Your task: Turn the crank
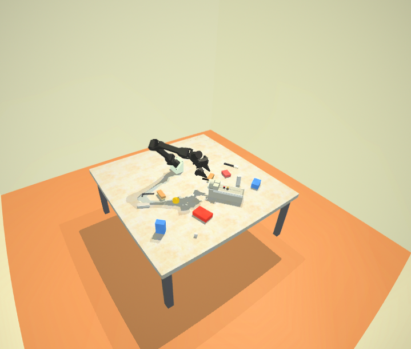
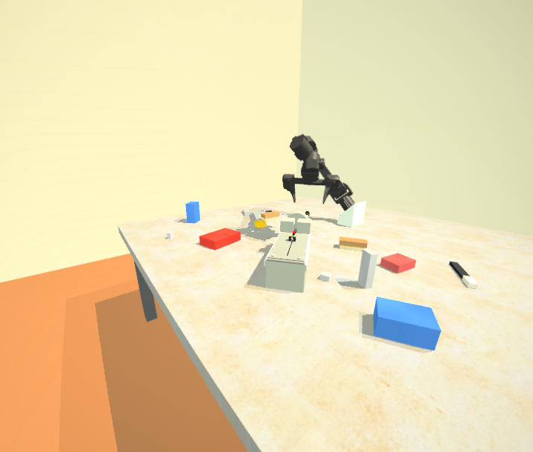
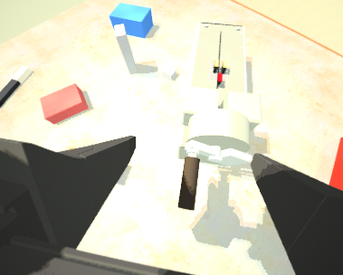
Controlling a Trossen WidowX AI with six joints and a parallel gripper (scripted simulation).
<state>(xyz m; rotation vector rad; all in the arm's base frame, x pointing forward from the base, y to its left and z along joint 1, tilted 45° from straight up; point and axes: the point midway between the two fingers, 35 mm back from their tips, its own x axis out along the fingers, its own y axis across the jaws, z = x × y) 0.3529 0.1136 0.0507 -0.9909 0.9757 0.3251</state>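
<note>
The crank lies 10 mm ahead of my gripper tip, 10 mm to the right of it and 50 mm below it. Also, from my gripper tip: brown crank handle 10 mm behind, 20 mm to the right, 50 mm below; red pointer 130 mm ahead, 60 mm to the left, 70 mm below; small red block 80 mm behind, 270 mm to the left, 140 mm below.
</note>
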